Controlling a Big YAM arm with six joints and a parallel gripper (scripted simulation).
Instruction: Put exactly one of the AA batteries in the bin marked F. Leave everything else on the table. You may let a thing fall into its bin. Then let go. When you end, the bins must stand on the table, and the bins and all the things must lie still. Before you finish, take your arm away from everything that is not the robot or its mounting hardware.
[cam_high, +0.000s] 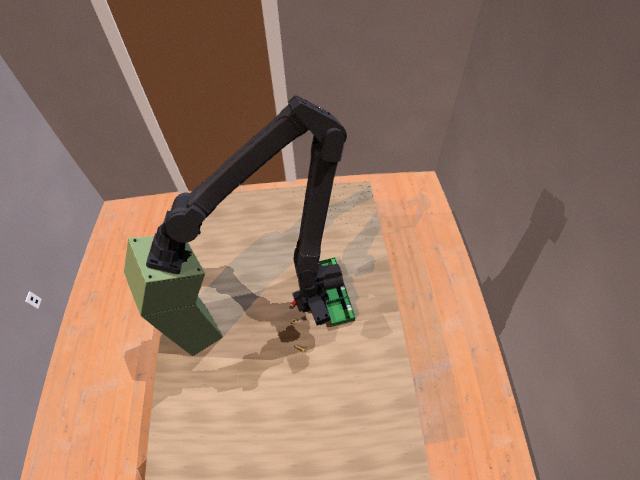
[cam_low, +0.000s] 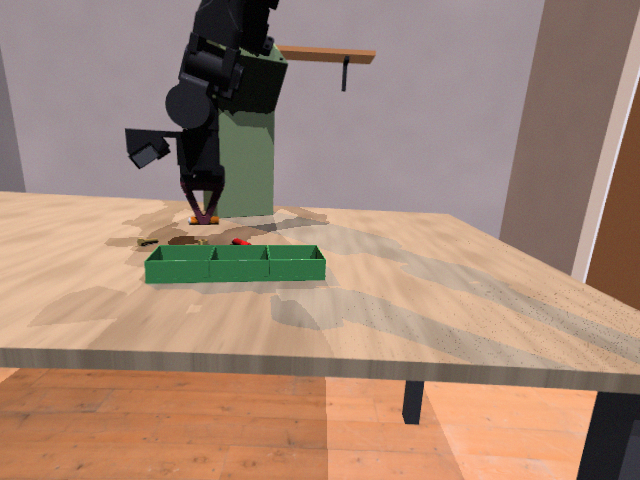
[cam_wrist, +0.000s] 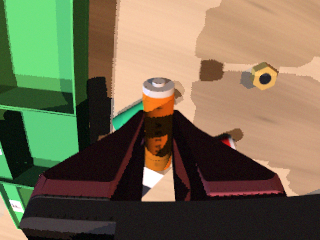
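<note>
My gripper is now 30 mm to the right of the green battery and 60 mm above it. From my hand the other things lie so: red battery 60 mm behind, 50 mm to the left, 60 mm below; then orange AA battery right at my hand; then brass nut 70 mm behind, 30 mm to the right, 60 mm below.
</note>
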